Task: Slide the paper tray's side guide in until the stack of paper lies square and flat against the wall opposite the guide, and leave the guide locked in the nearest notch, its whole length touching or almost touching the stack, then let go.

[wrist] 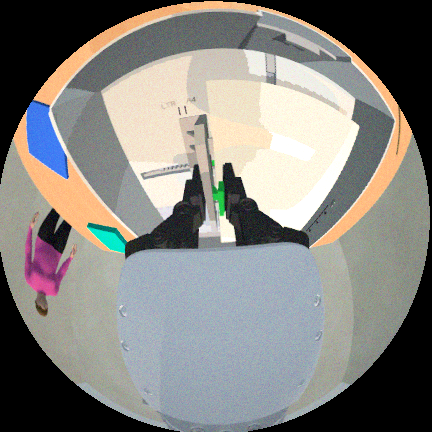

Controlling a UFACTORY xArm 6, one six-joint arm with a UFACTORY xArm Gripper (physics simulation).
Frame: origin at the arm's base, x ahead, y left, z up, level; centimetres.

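Seen in the pictures: gripper, fingertip midpoint: (212,176).
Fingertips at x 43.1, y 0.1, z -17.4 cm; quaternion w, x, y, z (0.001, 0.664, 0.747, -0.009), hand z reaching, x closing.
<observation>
Pixels of each thing's middle, then the offset from my fingertips to it. "*": a spot on its surface instead.
- side guide, surface spot: (200,145) * dx -3.9, dy -1.1, dz +2.4 cm
- paper, body centre: (280,189) dx +2.7, dy +9.5, dz -2.3 cm
- notched strip, surface spot: (165,171) * dx +3.0, dy -6.3, dz -5.1 cm
- Marks LTR, surface spot: (168,105) * dx -6.0, dy -4.5, dz -3.5 cm
- A4, surface spot: (191,100) * dx -6.4, dy -2.3, dz -3.5 cm
- slotted strip, surface spot: (270,67) * dx -11.3, dy +4.2, dz -3.6 cm
The side guide (200,145) is an upright beige-grey plate on a flat foot, left of the stack of paper. My gripper (212,176) is shut on the guide, with the plate and its green latch (220,197) between the black fingers. The cream stack of paper (310,110) looks flat, its left edge beside the guide and its right edge along the dark right wall (372,130). Whether the guide touches the stack along its whole length cannot be told. A notched strip (165,171) shows left of the guide; its engagement with the latch is hidden.
The paper tray has dark grey walls (150,42). Marks "LTR" (168,105) and "A4" (191,100) are printed beyond the guide's far end. A slotted strip (270,67) lies behind the stack. Blue (45,140) and teal (109,237) pieces are outside at the left. A person (45,260) shows beyond.
</observation>
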